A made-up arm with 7 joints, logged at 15 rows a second.
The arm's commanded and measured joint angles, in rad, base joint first. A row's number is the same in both.
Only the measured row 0 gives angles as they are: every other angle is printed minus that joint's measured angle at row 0.
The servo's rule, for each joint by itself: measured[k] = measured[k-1] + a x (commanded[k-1-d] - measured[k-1]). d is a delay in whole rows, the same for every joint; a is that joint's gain. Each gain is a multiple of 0.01, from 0.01 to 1. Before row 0 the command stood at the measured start. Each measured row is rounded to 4 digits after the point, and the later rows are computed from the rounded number. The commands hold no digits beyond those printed.
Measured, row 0:
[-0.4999, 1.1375, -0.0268, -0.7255, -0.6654, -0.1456, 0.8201]
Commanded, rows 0 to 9:
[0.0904, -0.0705, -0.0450, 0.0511, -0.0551, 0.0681, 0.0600]
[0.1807, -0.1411, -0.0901, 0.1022, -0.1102, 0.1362, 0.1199]
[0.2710, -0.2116, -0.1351, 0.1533, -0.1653, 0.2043, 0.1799]
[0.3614, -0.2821, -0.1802, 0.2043, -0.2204, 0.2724, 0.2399]
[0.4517, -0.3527, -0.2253, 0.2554, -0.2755, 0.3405, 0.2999]
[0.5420, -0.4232, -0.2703, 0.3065, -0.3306, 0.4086, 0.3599]
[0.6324, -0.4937, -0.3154, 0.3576, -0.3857, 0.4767, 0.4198]
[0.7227, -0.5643, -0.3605, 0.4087, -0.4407, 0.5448, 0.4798]
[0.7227, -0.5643, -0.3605, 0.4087, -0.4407, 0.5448, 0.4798]
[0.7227, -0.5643, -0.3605, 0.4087, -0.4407, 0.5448, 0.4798]
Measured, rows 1 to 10:
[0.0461, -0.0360, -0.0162, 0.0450, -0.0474, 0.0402, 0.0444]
[0.1147, -0.0896, -0.0428, 0.0953, -0.1014, 0.0968, 0.1003]
[0.1944, -0.1518, -0.0760, 0.1463, -0.1564, 0.1602, 0.1592]
[0.2796, -0.2183, -0.1135, 0.1973, -0.2114, 0.2264, 0.2189]
[0.3674, -0.2868, -0.1537, 0.2484, -0.2665, 0.2937, 0.2788]
[0.4564, -0.3564, -0.1957, 0.2995, -0.3216, 0.3615, 0.3388]
[0.5462, -0.4264, -0.2388, 0.3506, -0.3767, 0.4295, 0.3987]
[0.6362, -0.4967, -0.2826, 0.4017, -0.4317, 0.4975, 0.4587]
[0.6803, -0.5312, -0.3106, 0.4079, -0.4394, 0.5254, 0.4743]
[0.7019, -0.5481, -0.3286, 0.4086, -0.4405, 0.5368, 0.4784]
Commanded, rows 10 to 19:
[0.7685, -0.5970, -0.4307, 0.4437, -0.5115, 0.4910, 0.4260]
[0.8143, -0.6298, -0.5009, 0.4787, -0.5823, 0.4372, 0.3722]
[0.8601, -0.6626, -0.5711, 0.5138, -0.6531, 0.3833, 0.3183]
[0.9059, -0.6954, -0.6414, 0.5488, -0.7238, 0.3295, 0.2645]
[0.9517, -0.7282, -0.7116, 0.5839, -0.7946, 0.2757, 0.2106]
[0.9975, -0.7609, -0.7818, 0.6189, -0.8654, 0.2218, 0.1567]
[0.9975, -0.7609, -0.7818, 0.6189, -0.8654, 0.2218, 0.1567]
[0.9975, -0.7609, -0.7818, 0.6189, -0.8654, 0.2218, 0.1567]
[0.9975, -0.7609, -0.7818, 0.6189, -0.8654, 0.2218, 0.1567]
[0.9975, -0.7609, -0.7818, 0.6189, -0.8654, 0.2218, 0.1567]
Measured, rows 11 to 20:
[0.7359, -0.5730, -0.3654, 0.4395, -0.5016, 0.5098, 0.4396]
[0.7759, -0.6020, -0.4142, 0.4740, -0.5710, 0.4670, 0.3897]
[0.8188, -0.6329, -0.4707, 0.5090, -0.6416, 0.4176, 0.3369]
[0.8632, -0.6648, -0.5322, 0.5440, -0.7123, 0.3656, 0.2833]
[0.9083, -0.6971, -0.5968, 0.5791, -0.7831, 0.3126, 0.2295]
[0.9538, -0.7296, -0.6634, 0.6141, -0.8539, 0.2590, 0.1756]
[0.9761, -0.7456, -0.7060, 0.6183, -0.8638, 0.2371, 0.1616]
[0.9870, -0.7534, -0.7333, 0.6188, -0.8652, 0.2281, 0.1580]
[0.9924, -0.7572, -0.7508, 0.6189, -0.8654, 0.2244, 0.1570]
[0.9950, -0.7591, -0.7620, 0.6189, -0.8654, 0.2229, 0.1568]

